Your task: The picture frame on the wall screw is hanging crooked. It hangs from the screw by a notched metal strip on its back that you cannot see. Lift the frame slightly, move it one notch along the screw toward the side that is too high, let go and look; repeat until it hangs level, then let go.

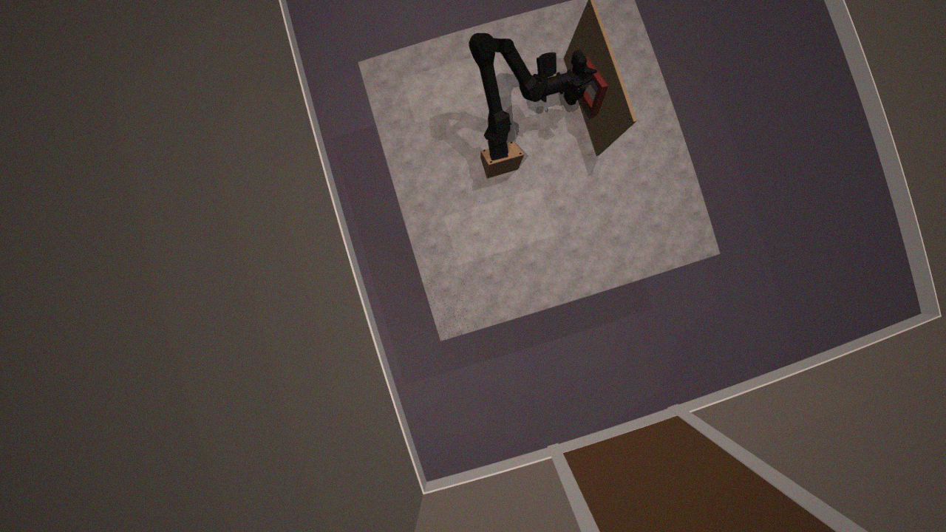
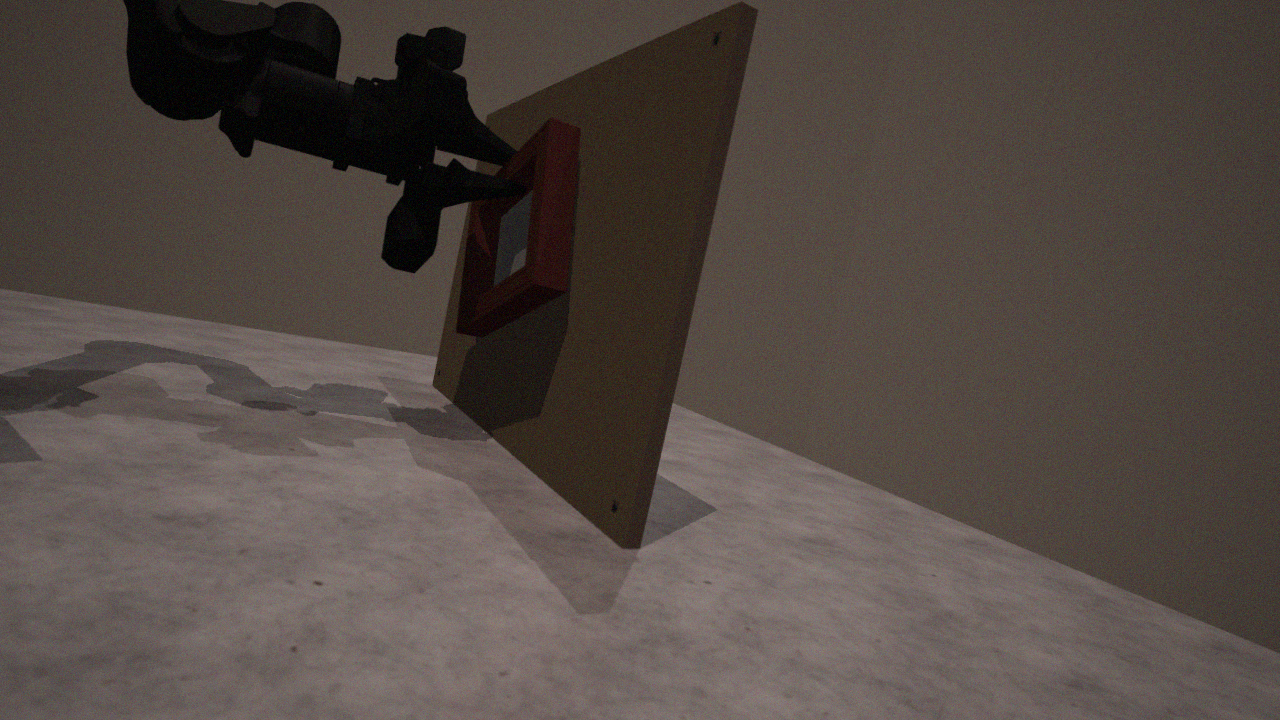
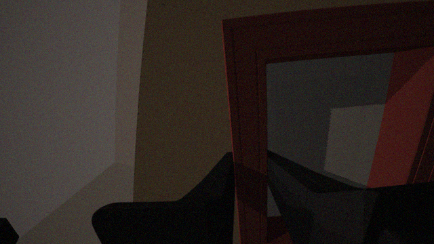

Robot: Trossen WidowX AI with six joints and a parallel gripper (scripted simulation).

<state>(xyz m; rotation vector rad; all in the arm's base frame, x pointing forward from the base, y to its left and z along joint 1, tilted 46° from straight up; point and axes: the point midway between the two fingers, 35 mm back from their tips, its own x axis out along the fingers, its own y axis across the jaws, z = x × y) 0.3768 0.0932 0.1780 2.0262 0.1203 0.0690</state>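
Right now the red picture frame is 5 cm below my gripper tip and 2 cm to the right of it. The rest, counted from my gripper tip: tan wall board 6 cm below, 2 cm ahead, 1 cm to the right.
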